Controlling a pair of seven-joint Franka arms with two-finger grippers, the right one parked.
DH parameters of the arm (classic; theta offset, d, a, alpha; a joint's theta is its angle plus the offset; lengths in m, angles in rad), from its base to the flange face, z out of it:
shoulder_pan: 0 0.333 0 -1.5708
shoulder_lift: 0 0 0 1.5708
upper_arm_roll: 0 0.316 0.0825 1.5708
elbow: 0 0 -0.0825 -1.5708
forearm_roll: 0 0.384 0 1.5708
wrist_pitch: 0 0 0.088 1.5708
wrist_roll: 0 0.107 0 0
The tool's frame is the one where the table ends.
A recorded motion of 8 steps. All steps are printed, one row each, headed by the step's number.
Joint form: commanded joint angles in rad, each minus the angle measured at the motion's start. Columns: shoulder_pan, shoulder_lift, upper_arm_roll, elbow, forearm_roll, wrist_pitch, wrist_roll.
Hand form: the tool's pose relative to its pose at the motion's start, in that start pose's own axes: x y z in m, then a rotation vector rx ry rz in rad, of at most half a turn. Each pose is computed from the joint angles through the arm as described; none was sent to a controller.
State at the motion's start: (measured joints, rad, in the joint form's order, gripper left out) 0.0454 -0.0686 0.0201 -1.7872 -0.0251 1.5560 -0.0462
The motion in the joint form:
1: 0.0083 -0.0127 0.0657 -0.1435 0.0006 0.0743 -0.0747
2: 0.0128 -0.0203 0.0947 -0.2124 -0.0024 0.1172 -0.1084
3: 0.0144 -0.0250 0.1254 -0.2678 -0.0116 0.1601 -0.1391
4: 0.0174 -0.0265 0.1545 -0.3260 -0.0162 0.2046 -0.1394
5: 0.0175 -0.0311 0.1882 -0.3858 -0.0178 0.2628 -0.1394
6: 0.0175 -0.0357 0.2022 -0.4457 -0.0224 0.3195 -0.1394
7: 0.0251 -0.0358 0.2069 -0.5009 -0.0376 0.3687 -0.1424
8: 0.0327 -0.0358 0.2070 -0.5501 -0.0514 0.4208 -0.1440
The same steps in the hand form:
1: -0.0015 -0.0404 0.0547 -0.0142 -0.0561 -0.1493
2: -0.0051 -0.0575 0.0801 -0.0247 -0.0750 -0.2167
3: -0.0083 -0.0731 0.1007 -0.0419 -0.0840 -0.2810
4: -0.0127 -0.0883 0.1240 -0.0551 -0.0965 -0.3147
5: -0.0181 -0.1041 0.1458 -0.0672 -0.0937 -0.3494
6: -0.0237 -0.1094 0.1673 -0.0761 -0.0926 -0.3663
7: -0.0295 -0.1128 0.1890 -0.0922 -0.0987 -0.3893
8: -0.0346 -0.1144 0.2074 -0.1050 -0.0958 -0.4073

